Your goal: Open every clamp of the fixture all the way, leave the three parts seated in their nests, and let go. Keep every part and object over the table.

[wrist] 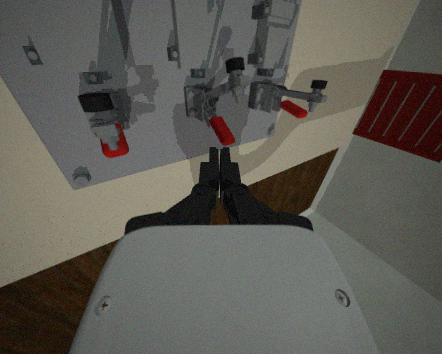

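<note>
The grey fixture plate (pixel 55 115) fills the upper left of the wrist view. The left clamp (pixel 96 102) shows its black tip almost end-on, with its red handle (pixel 114 145) pointing toward the view's lower edge. The middle clamp's arm is raised at a slant with its black tip (pixel 235 65) up, and its red handle (pixel 222 131) slants down. The right clamp's arm points right, its black tip (pixel 319 85) beyond the plate, above its red handle (pixel 294 109). My gripper (pixel 218 160) is shut and empty, just below the middle handle in view. The parts are dim and hard to tell from shadows.
The cream table top (pixel 30 225) surrounds the plate, and its near edge runs slanting across the view. Brown wooden floor (pixel 45 285) shows beyond that edge. At the right are pale grey surfaces and a red panel (pixel 407 112) with pale lines. A bolt (pixel 81 175) stands at the plate's near corner.
</note>
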